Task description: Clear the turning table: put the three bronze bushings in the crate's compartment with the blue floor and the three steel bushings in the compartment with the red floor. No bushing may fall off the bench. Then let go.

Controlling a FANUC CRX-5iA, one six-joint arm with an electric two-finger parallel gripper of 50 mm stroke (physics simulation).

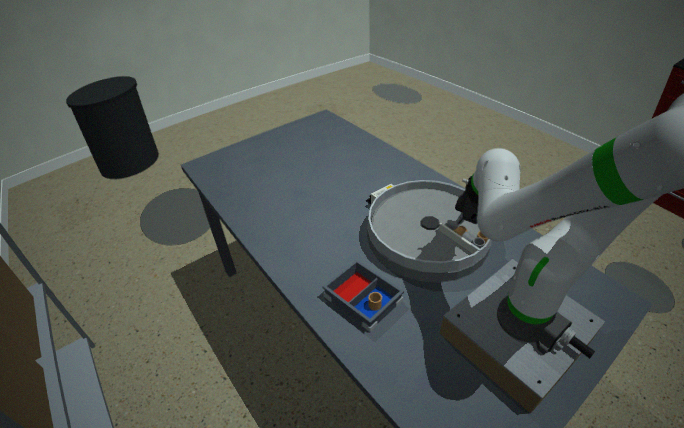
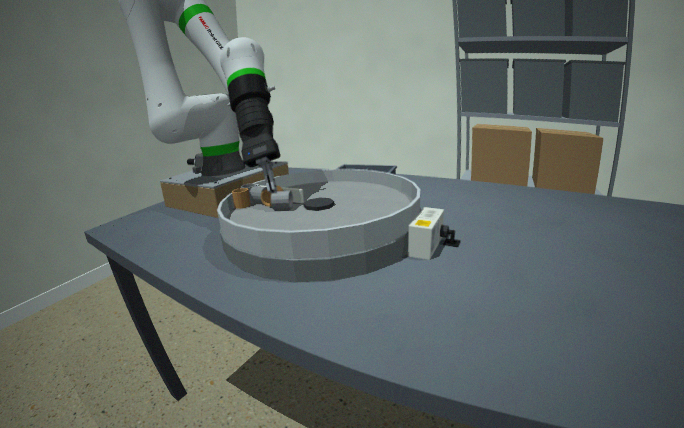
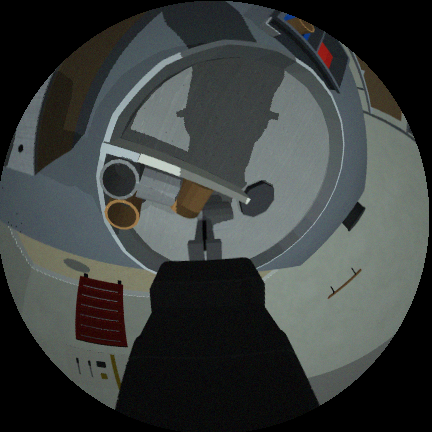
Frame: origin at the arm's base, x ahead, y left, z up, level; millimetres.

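Where they show: gripper, fingertip midpoint: (image 1: 459, 220) (image 2: 272, 191) (image 3: 204, 228); arm's base at its link origin: (image 1: 524, 318) (image 2: 223, 170).
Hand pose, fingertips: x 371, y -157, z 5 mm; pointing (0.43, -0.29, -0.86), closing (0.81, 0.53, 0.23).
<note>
Each offset is from my fingertips to the centre of the thing. "pt": to the spot under its first point.
My gripper (image 1: 457, 222) (image 2: 272, 189) (image 3: 204, 228) is shut on a steel bushing {dx +17, dy +8, dz -21 mm} (image 2: 282, 200) (image 3: 219, 210), pinching its wall as it lies tilted on the turning table (image 1: 423, 261) (image 2: 312, 244) (image 3: 336, 125). A bronze bushing {dx -28, dy +27, dz -21 mm} (image 1: 459, 230) (image 3: 194, 199) lies close beside it, then another steel bushing {dx -66, dy +26, dz -21 mm} (image 2: 257, 194) (image 3: 159, 185) on its side. A third steel bushing {dx -104, dy +26, dz -21 mm} (image 3: 112, 172) and a bronze bushing {dx -94, dy -12, dz -21 mm} (image 1: 482, 235) (image 2: 241, 198) (image 3: 122, 216) stand upright at the rim. One bronze bushing {dx -37, dy +394, dz -68 mm} (image 1: 374, 301) stands on the blue floor of the crate {dx +6, dy +404, dz -68 mm} (image 1: 348, 307); the red floor holds no bushing.
A pale bar {pt dx -53, dy +53, dz -13 mm} (image 1: 460, 239) (image 3: 200, 177) runs from the rim towards the dark hub disc {dx +80, dy +51, dz -41 mm} (image 1: 429, 222) (image 2: 319, 203) (image 3: 257, 197), beside the bushings. A raised wall rings the turning table. A white box {dx +314, dy +54, dz -64 mm} (image 2: 426, 233) stands against its outside. The robot's base plate (image 1: 534, 373) is near the crate.
</note>
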